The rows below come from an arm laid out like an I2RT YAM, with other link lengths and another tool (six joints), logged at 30 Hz.
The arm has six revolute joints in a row. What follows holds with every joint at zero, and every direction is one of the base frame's.
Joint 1 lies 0.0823 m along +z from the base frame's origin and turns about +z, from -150 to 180 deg.
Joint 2 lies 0.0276 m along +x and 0.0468 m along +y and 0.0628 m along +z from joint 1 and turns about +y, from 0 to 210 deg.
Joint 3 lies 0.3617 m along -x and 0.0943 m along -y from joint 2 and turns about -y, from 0 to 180 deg.
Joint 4 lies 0.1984 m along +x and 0.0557 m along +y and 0.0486 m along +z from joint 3 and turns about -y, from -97 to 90 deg.
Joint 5 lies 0.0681 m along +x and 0.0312 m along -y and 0.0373 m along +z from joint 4 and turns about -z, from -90 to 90 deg.
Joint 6 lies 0.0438 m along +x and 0.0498 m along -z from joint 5 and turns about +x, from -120 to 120 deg.
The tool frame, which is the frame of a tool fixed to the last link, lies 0.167 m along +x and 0.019 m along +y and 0.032 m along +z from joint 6; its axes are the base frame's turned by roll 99.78, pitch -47.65 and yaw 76.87 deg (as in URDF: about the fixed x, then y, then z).
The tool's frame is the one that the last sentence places.
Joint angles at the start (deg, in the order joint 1, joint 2, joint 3, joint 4, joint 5, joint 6):
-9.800, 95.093, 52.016, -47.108, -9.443, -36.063
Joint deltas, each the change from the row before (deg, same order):
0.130, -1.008, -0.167, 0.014, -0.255, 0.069
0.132, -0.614, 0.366, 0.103, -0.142, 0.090
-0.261, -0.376, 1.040, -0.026, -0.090, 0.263
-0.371, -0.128, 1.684, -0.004, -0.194, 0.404
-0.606, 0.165, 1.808, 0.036, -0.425, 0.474
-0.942, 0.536, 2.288, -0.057, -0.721, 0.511
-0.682, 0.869, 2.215, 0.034, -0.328, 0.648
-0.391, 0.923, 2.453, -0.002, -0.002, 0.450
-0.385, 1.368, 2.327, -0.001, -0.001, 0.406
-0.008, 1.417, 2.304, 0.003, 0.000, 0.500
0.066, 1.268, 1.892, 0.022, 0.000, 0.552
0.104, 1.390, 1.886, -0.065, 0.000, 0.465
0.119, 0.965, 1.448, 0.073, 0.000, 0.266
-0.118, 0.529, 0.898, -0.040, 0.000, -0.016
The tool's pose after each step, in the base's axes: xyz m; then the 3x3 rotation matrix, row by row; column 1 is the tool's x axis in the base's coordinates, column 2 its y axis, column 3 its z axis. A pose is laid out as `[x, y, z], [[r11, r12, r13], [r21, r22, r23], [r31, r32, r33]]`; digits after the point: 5 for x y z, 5 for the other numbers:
[0.24268, 0.00551, 0.13842], [[0.37335, 0.92752, -0.01767], [0.92758, -0.37294, 0.02244], [0.01422, -0.02476, -0.99959]]
[0.24563, 0.00606, 0.14208], [[0.37227, 0.92812, 0.00110], [0.92790, -0.37220, 0.02180], [0.02064, -0.00709, -0.99976]]
[0.25220, 0.00406, 0.14716], [[0.38005, 0.92464, 0.02472], [0.92456, -0.38054, 0.01948], [0.02741, 0.01545, -0.99950]]
[0.26281, 0.00112, 0.15397], [[0.39119, 0.91864, 0.05547], [0.91953, -0.39263, 0.01750], [0.03785, 0.04416, -0.99831]]
[0.27430, -0.00245, 0.16069], [[0.40631, 0.90981, 0.08457], [0.91225, -0.40919, 0.01924], [0.05211, 0.06933, -0.99623]]
[0.28817, -0.00742, 0.16835], [[0.42576, 0.89751, 0.11494], [0.90199, -0.43105, 0.02478], [0.07178, 0.09313, -0.99306]]
[0.30175, -0.01287, 0.17400], [[0.44367, 0.88547, 0.13820], [0.89223, -0.45090, 0.02464], [0.08413, 0.11238, -0.99010]]
[0.31609, -0.01832, 0.18008], [[0.45428, 0.87582, 0.16302], [0.88613, -0.46306, 0.01845], [0.09164, 0.13608, -0.98645]]
[0.32978, -0.02380, 0.18341], [[0.46478, 0.86730, 0.17824], [0.88012, -0.47455, 0.01412], [0.09683, 0.15031, -0.98389]]
[0.34348, -0.02720, 0.18628], [[0.47085, 0.86108, 0.19195], [0.87628, -0.48167, 0.01126], [0.10215, 0.16290, -0.98134]]
[0.35493, -0.02963, 0.18798], [[0.47687, 0.85558, 0.20144], [0.87248, -0.48856, 0.00968], [0.10670, 0.17113, -0.97945]]
[0.36597, -0.03167, 0.18869], [[0.48134, 0.85161, 0.20753], [0.86959, -0.49369, 0.00900], [0.11012, 0.17614, -0.97819]]
[0.37486, -0.03301, 0.18987], [[0.48238, 0.84888, 0.21615], [0.86857, -0.49552, 0.00766], [0.11361, 0.18404, -0.97633]]
[0.37972, -0.03492, 0.19086], [[0.48329, 0.84693, 0.22166], [0.86785, -0.49678, 0.00594], [0.11515, 0.18950, -0.97511]]

